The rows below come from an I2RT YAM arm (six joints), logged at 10 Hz.
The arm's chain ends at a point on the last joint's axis. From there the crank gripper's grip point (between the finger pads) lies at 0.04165 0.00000 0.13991 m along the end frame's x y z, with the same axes.
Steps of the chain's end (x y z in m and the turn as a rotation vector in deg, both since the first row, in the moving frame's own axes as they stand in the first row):
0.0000 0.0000 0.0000 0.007 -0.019 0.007
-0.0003 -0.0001 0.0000 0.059 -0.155 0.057
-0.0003 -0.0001 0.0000 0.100 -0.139 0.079
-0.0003 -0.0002 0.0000 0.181 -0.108 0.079
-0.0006 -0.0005 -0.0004 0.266 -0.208 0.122
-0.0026 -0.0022 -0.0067 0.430 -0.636 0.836
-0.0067 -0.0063 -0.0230 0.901 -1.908 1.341
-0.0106 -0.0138 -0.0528 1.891 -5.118 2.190
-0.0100 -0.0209 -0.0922 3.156 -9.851 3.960
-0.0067 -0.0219 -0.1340 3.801 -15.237 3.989
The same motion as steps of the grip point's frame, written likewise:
0.0000 0.0000 0.0000 0.007 -0.019 0.007
-0.0007 -0.0002 0.0001 0.059 -0.155 0.057
-0.0006 -0.0003 0.0001 0.100 -0.139 0.079
-0.0006 -0.0006 0.0001 0.181 -0.108 0.079
-0.0011 -0.0011 -0.0003 0.266 -0.208 0.122
-0.0042 -0.0027 -0.0062 0.430 -0.636 0.836
-0.0114 -0.0076 -0.0217 0.901 -1.908 1.341
-0.0232 -0.0171 -0.0497 1.891 -5.118 2.190
-0.0344 -0.0267 -0.0873 3.156 -9.851 3.960
-0.0447 -0.0298 -0.1282 3.801 -15.237 3.989

